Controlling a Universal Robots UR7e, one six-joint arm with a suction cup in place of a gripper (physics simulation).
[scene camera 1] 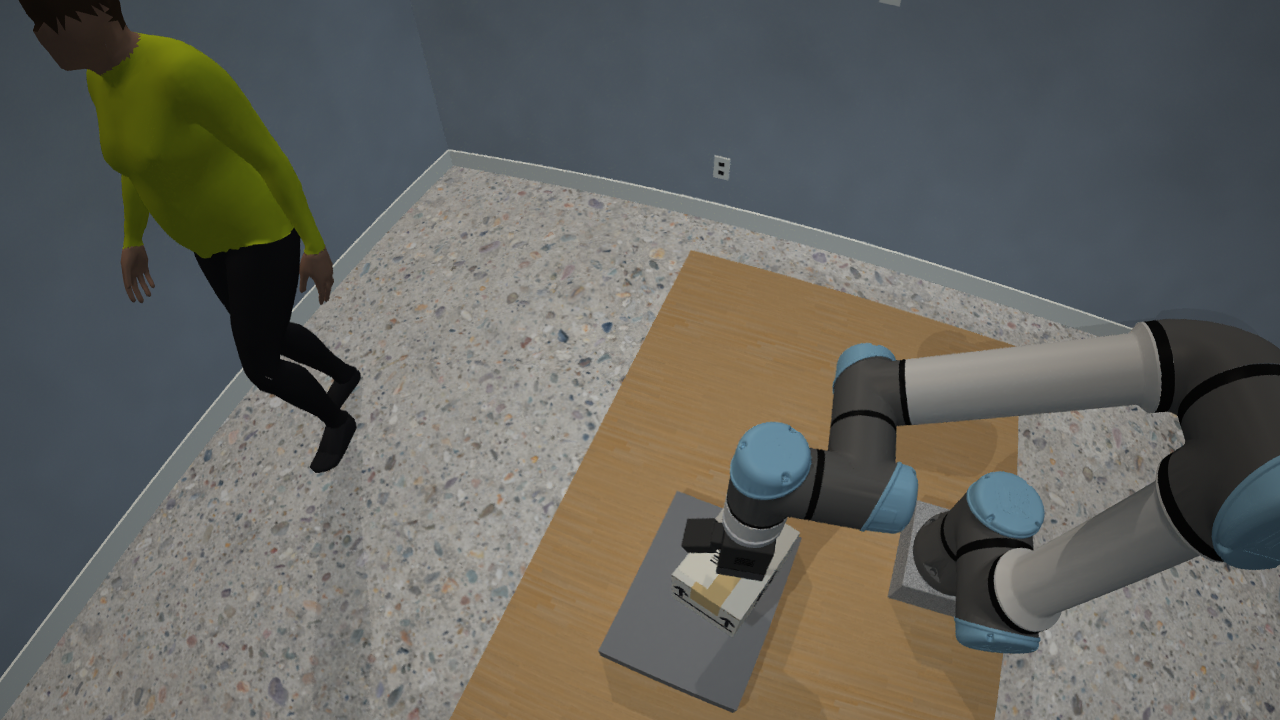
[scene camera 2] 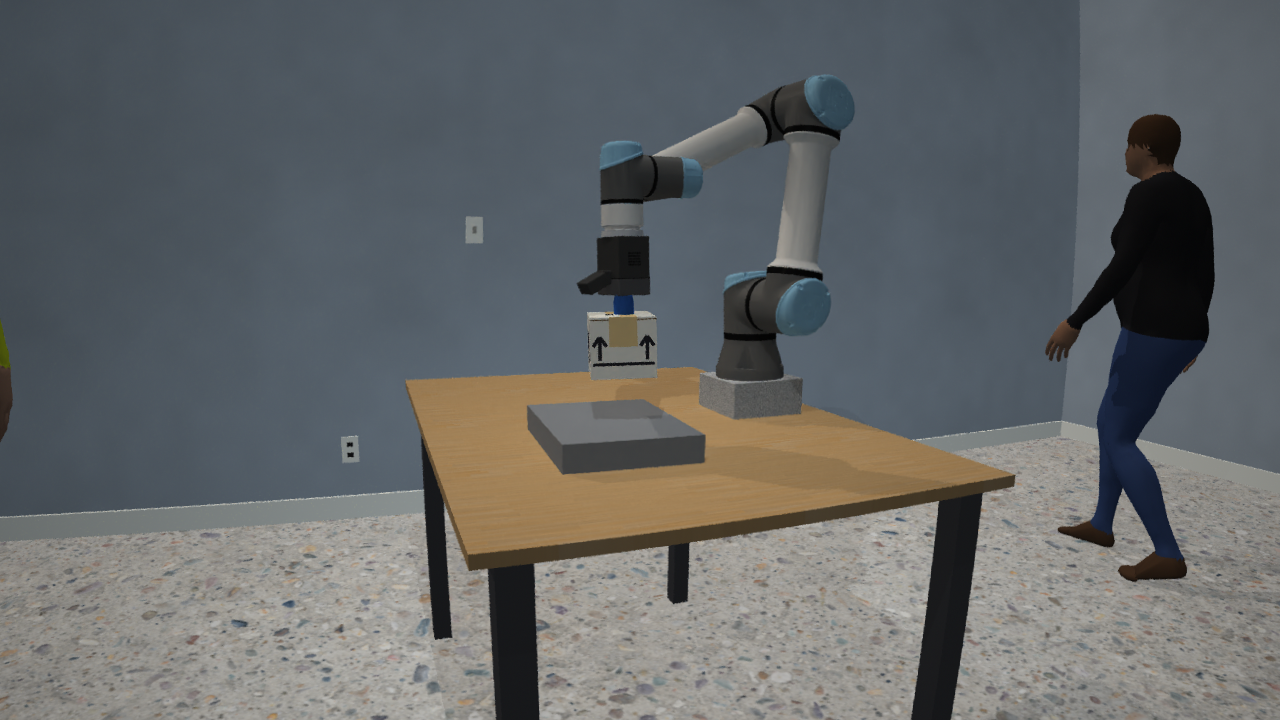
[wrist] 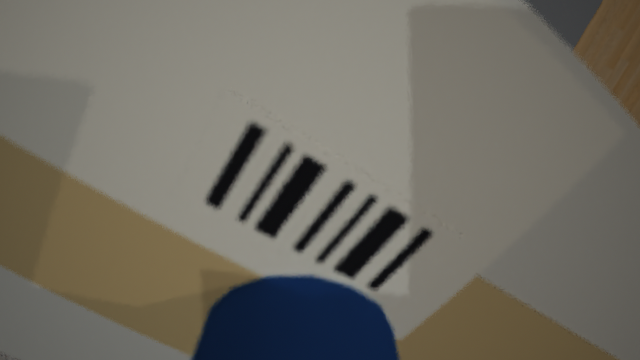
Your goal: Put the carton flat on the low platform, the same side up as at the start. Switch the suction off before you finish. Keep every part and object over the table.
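Frame: origin at the arm's base, x ahead, y left, z up, level; millimetres.
Seen in the pictures: hand, tool point: point(wrist: 302, 295); arm's base, link origin: point(scene camera 1: 952, 555) point(scene camera 2: 749, 375).
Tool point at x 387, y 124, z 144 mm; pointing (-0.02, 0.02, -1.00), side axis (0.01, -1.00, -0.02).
Observation:
Pixels of each thing's middle, then the offset from my tool point to it. Level surfaces: height alone.
- white carton, body centre: point(wrist: 329, 191) point(scene camera 1: 734, 566) point(scene camera 2: 620, 343) dx +4, dy -5, dz -41 mm
- grey low platform, body centre: point(wrist: 319, 40) point(scene camera 1: 704, 598) point(scene camera 2: 608, 431) dx +35, dy +10, dz -198 mm
- wooden table, surface height: dz -222 mm
The white carton point(scene camera 1: 709, 588) point(scene camera 2: 622, 358) point(wrist: 165, 65) has tan tape, a barcode on top and black arrows pointing up on one side. It hangs upright and about level in the air, above the grey low platform point(scene camera 1: 640, 631) point(scene camera 2: 631, 453) point(wrist: 570, 17). In scene camera 2 its underside is well clear of the platform's top. My gripper, a blue suction cup point(scene camera 2: 622, 305) point(wrist: 300, 322), is on the carton's top face and holds it. The arm's tool hides the cup in scene camera 1. The cup's contact edge is partly hidden in the wrist view.
The wooden table point(scene camera 1: 760, 349) point(scene camera 2: 769, 501) carries the platform and the arm's grey stone-like base block point(scene camera 1: 908, 573) point(scene camera 2: 765, 395), which stands to one side of the platform. A person in yellow point(scene camera 1: 187, 143) and a person in black point(scene camera 2: 1163, 250) are on the floor away from the table.

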